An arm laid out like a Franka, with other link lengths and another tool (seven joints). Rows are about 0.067 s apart.
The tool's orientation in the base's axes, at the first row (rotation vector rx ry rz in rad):
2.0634 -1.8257 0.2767
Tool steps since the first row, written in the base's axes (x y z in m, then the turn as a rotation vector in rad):
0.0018 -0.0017 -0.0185 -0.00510 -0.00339 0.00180
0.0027 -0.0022 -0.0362 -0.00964 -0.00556 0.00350
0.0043 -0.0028 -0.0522 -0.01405 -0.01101 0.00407
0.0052 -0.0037 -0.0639 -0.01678 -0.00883 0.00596
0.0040 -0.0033 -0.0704 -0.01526 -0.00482 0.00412
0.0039 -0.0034 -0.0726 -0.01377 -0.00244 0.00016
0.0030 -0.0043 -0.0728 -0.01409 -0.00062 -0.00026
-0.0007 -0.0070 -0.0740 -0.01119 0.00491 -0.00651
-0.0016 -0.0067 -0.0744 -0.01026 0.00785 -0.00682
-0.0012 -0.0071 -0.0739 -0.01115 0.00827 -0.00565
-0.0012 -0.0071 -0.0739 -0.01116 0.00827 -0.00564
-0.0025 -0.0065 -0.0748 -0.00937 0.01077 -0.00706
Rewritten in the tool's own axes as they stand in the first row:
-0.0053 -0.0043 0.0174 0.00306 0.00560 0.00020
-0.0115 -0.0077 0.0336 0.00506 0.01051 -0.00005
-0.0169 -0.0115 0.0483 0.00963 0.01544 0.00203
-0.0204 -0.0140 0.0593 0.00798 0.01820 -0.00030
-0.0234 -0.0138 0.0651 0.00383 0.01607 -0.00037
-0.0242 -0.0140 0.0672 0.00035 0.01381 0.00215
-0.0236 -0.0130 0.0678 -0.00152 0.01390 0.00184
-0.0221 -0.0093 0.0704 -0.00856 0.00964 0.00506
-0.0227 -0.0085 0.0707 -0.01123 0.00841 0.00408
-0.0221 -0.0088 0.0703 -0.01129 0.00941 0.00293
-0.0221 -0.0088 0.0703 -0.01129 0.00942 0.00292
-0.0231 -0.0077 0.0711 -0.01386 0.00723 0.00305

